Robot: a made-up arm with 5 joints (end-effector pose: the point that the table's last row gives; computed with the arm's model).
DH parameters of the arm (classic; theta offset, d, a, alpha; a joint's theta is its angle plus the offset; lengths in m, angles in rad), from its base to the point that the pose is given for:
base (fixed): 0 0 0.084 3.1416
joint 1: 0 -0.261 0.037 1.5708
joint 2: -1.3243 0 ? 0
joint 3: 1.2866 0 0.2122 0
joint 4: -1.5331 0.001 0 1.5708
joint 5: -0.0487 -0.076 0 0
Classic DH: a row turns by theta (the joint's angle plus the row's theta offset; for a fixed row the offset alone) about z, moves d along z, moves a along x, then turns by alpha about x.
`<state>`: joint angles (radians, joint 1 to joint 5).
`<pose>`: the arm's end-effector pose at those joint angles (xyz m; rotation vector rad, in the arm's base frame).
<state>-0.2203 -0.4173 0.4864 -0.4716 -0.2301</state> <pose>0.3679 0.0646 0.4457 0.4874 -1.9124 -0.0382</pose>
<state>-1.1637 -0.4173 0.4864 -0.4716 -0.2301</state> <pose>0.1984 0.2677 0.4457 1.3331 -1.5161 0.5714</pose>
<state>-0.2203 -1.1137 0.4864 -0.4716 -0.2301</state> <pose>0.1945 0.0258 0.5657 0.6594 -2.5871 -0.0188</pose>
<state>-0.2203 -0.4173 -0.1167 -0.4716 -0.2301</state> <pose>0.3065 0.0509 0.6016 0.6363 -2.4967 -0.0219</pose>
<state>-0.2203 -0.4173 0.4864 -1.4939 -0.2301</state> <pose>0.3104 0.0517 0.4911 0.7398 -2.9029 -0.0064</pose>
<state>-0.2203 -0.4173 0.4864 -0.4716 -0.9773</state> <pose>0.3679 0.0646 0.4457 1.1736 -1.6330 -0.5212</pose>
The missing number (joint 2, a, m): 0.164
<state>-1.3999 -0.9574 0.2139 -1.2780 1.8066</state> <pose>0.0911 0.0470 0.6031 -0.5446 -3.0098 -0.7012</pose>
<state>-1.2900 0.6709 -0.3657 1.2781 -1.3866</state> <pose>0.1858 0.3567 0.2286 -0.0122 0.0026 -0.1453</pose>
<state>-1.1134 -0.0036 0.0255 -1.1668 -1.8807</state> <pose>0.2244 0.2876 0.4928 2.7377 -0.1353 -0.2352</pose>
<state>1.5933 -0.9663 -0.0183 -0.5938 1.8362</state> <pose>0.0841 -0.0390 0.6414 3.1116 -0.3739 0.0012</pose>
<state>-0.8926 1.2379 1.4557 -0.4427 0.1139</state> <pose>0.0612 -0.0267 0.1170 -0.2838 0.6464 0.9195</pose>
